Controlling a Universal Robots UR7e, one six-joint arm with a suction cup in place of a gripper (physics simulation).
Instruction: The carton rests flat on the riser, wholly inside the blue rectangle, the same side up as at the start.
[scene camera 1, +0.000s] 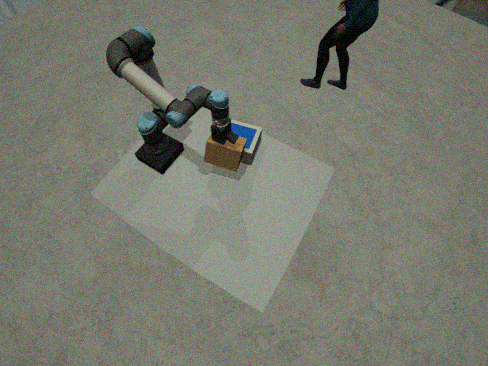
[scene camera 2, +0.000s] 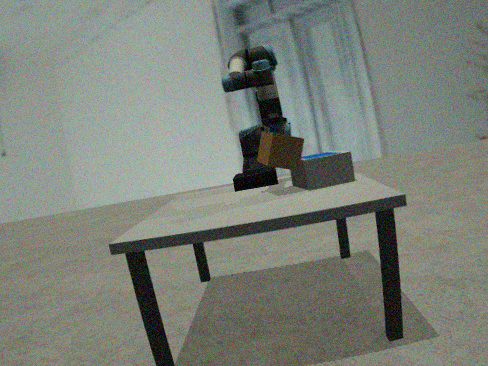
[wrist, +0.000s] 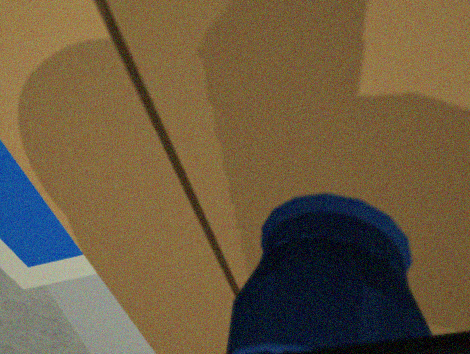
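Pixels of known places: end effector, tool point: (wrist: 294, 233); arm's base, origin of the base link: (scene camera 1: 157, 145) (scene camera 2: 257, 171).
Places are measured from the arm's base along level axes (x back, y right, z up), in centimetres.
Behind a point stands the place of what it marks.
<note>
The orange-brown carton (scene camera 1: 224, 154) {y -2.5, x -45.0, z 14.4 cm} (scene camera 2: 281, 151) {y -7.2, x -51.9, z 10.1 cm} (wrist: 140, 210) {y -11.7, x -42.3, z 15.8 cm} hangs from my suction gripper (scene camera 1: 227, 140) {y -7.2, x -41.4, z 16.7 cm} (scene camera 2: 274, 129) (wrist: 332, 220), which is shut on its top face. In scene camera 2 the carton is tilted, off the table. The grey riser (scene camera 1: 249, 158) {y -14.9, x -53.7, z 0.2 cm} (scene camera 2: 325, 172) {y -22.7, x -54.0, z -0.9 cm} (wrist: 55, 275) {y -28.0, x -29.1, z 5.4 cm} has a pale rim and a blue rectangle (scene camera 1: 246, 134) {y -26.0, x -46.4, z 5.4 cm} (scene camera 2: 325, 155) {y -25.3, x -47.4, z 5.2 cm} (wrist: 30, 215) {y -26.4, x -36.0, z 5.4 cm} on top. The carton is beside the riser and overlaps its near corner in the scene views. In the wrist view it hides part of the blue rectangle. Whether carton and riser touch cannot be told.
The pale table (scene camera 1: 280, 200) {y -1.6, x -78.7, z -6.6 cm} (scene camera 2: 225, 215) {y 18.0, x -76.3, z -6.6 cm} carries the riser near its back edge. The arm's dark base (scene camera 1: 160, 152) {y 4.4, x -6.1, z 1.8 cm} (scene camera 2: 255, 181) {y 2.7, x -12.1, z -3.5 cm} stands on the table to the left of the riser. A person (scene camera 1: 342, 45) is on the floor beyond the table.
</note>
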